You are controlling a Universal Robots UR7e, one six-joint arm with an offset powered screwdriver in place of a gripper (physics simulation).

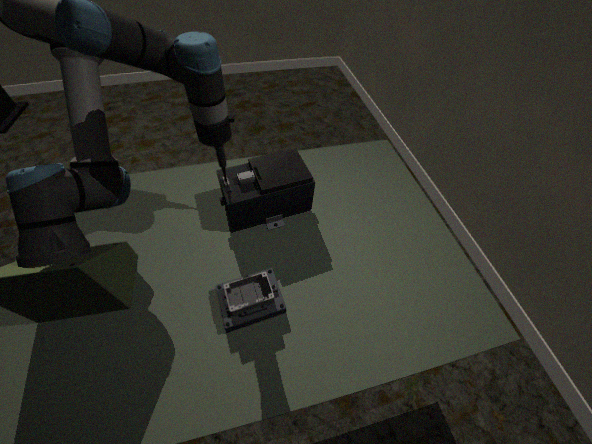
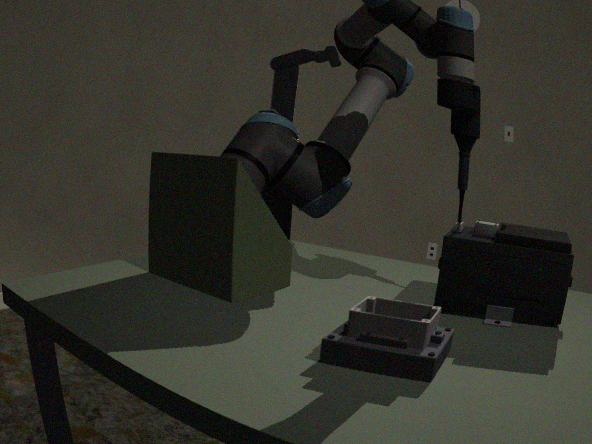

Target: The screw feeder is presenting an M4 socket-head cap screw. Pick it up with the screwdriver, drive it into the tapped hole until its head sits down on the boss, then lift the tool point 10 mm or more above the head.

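Note:
The screwdriver (image 1: 226,180) (image 2: 460,222) points down with its thin bit tip at the small light-coloured pick-up part on the near-arm end of the screw feeder (image 1: 272,204) (image 2: 504,277), a black box. The tip appears to touch or nearly touch that part. The M4 screw is too small and dark to make out, so I cannot tell whether the bit holds it. The pale open-topped housing (image 1: 251,304) (image 2: 389,326) sits on a dark fixture plate (image 1: 257,317) (image 2: 376,362), apart from the tool. The tapped hole cannot be singled out among the holes at its corners.
The arm's base is mounted on a green wedge-shaped block (image 1: 107,272) (image 2: 192,225) at the left. The feeder has a raised black lid (image 1: 282,170) (image 2: 534,236) and a light block (image 1: 245,175) (image 2: 486,229) on top. All stand on the pale green table (image 1: 400,260) (image 2: 500,405).

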